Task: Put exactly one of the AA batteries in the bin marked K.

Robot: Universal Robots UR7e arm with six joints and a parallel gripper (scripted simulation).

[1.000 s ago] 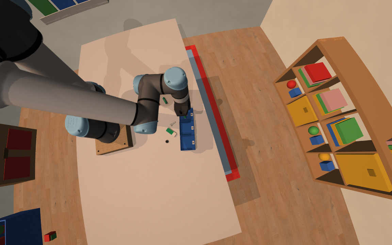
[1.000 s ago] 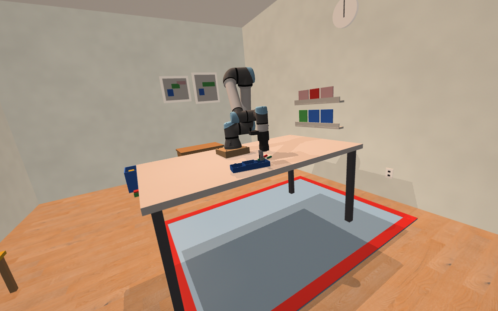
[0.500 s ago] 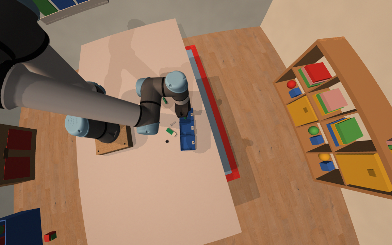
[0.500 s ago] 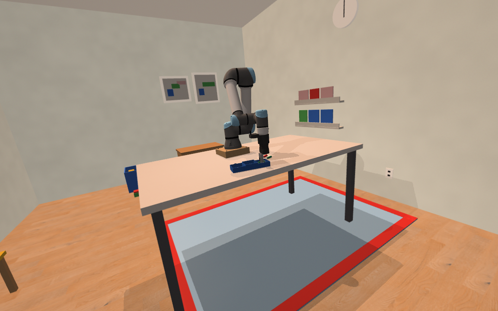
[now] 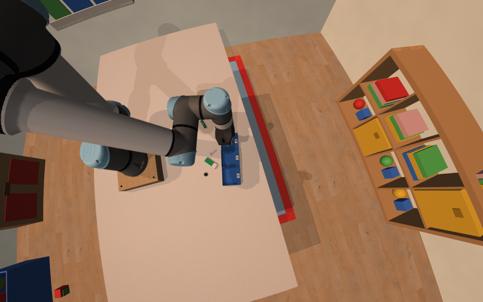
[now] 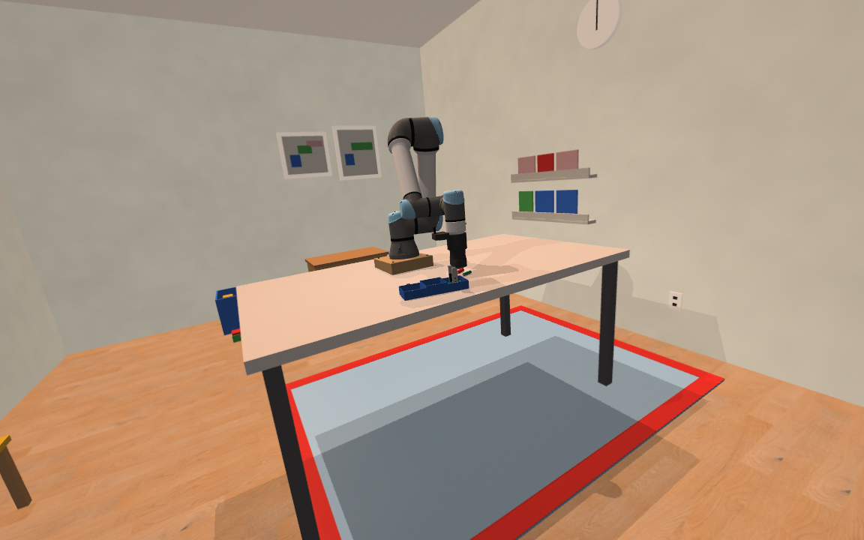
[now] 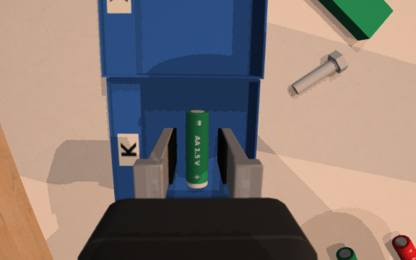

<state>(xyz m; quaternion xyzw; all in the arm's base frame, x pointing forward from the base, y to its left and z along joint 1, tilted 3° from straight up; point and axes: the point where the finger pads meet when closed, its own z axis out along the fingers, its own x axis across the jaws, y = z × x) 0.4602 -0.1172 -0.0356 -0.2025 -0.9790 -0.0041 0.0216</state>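
My gripper is now 2 cm above the green AA battery. From my hand the other things lie so: green-and-white block: 12 cm behind, 6 cm to the right, 3 cm below; grey bolt: 10 cm behind, 1 cm to the right, 3 cm below; blue bin row: 3 cm behind, 8 cm to the right, 2 cm below.
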